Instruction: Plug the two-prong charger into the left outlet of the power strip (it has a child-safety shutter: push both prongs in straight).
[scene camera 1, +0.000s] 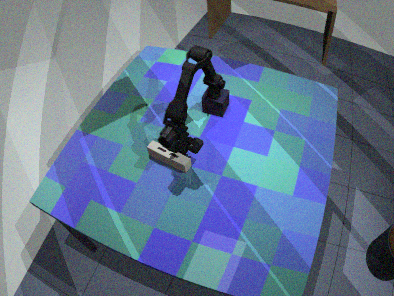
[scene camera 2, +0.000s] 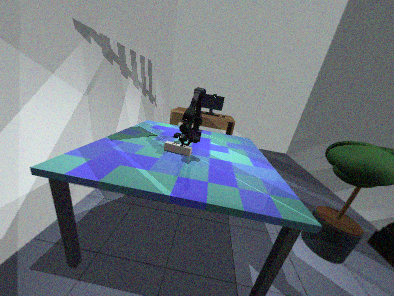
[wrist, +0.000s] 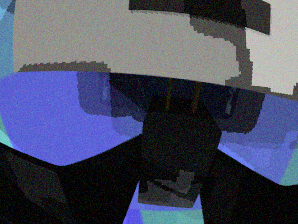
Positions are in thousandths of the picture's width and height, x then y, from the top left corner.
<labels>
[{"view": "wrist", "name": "my gripper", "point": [579, 645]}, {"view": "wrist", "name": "two-prong charger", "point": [606, 618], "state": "held by my gripper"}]
</labels>
